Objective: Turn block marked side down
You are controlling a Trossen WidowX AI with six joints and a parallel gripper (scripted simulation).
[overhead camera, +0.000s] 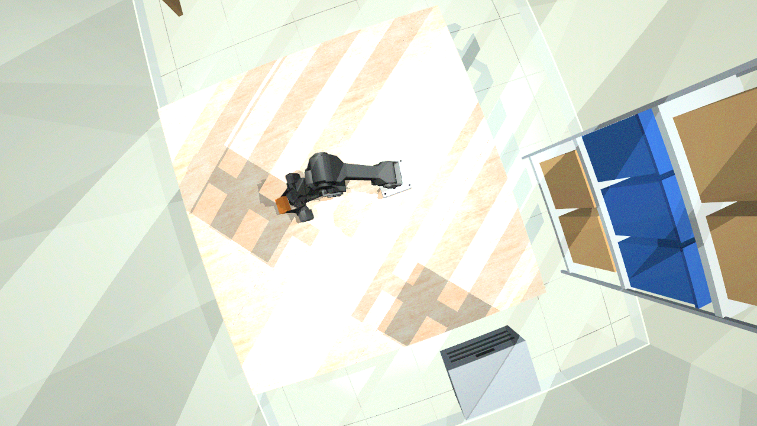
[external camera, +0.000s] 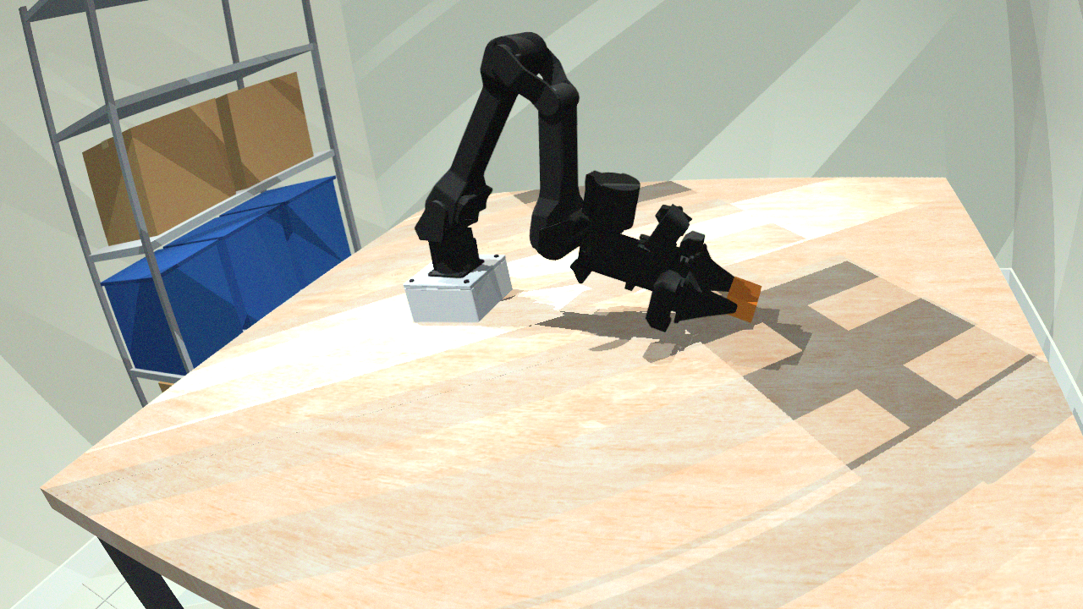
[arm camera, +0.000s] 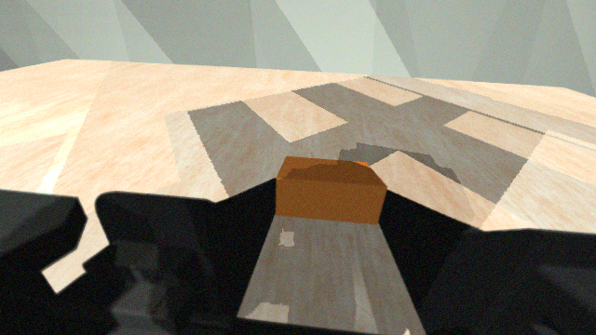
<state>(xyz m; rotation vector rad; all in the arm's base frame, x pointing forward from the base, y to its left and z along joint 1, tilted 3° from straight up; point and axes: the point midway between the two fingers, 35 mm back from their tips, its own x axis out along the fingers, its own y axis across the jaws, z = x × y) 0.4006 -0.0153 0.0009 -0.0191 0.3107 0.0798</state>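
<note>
The orange block lies 10 mm below my gripper tip.
</note>
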